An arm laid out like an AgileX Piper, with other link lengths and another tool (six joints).
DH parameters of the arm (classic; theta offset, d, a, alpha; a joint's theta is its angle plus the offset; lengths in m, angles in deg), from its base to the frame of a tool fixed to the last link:
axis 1: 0 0.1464 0 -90
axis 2: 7.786 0 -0.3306 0
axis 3: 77.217 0 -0.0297 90
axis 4: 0 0.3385 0 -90
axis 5: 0 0 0 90
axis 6: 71.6 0.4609 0 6.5
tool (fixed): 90 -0.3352 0 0
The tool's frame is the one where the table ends.
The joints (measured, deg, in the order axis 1, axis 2, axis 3, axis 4, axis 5, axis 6), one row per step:
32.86 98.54 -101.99 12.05 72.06 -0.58
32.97 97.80 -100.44 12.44 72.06 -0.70
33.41 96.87 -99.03 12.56 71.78 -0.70
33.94 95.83 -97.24 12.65 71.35 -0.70
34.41 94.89 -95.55 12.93 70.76 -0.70
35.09 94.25 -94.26 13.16 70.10 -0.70
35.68 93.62 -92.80 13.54 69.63 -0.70
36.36 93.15 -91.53 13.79 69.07 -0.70
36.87 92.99 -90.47 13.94 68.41 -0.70
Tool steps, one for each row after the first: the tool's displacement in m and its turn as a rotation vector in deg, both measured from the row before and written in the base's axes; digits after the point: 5 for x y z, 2 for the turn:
-0.00472 -0.00095 -0.00450 -0.15 0.84 0.27
-0.00652 0.00054 -0.00161 -0.01 0.24 0.40
-0.00736 0.00070 -0.00332 -0.10 0.33 0.45
-0.00657 0.00085 -0.00321 0.14 0.31 0.37
-0.00614 0.00309 -0.00286 0.20 0.14 0.55
-0.00622 0.00239 -0.00442 0.10 0.53 0.51
-0.00575 0.00326 -0.00438 0.06 0.36 0.56
-0.00327 0.00299 -0.00539 -0.03 0.30 0.36

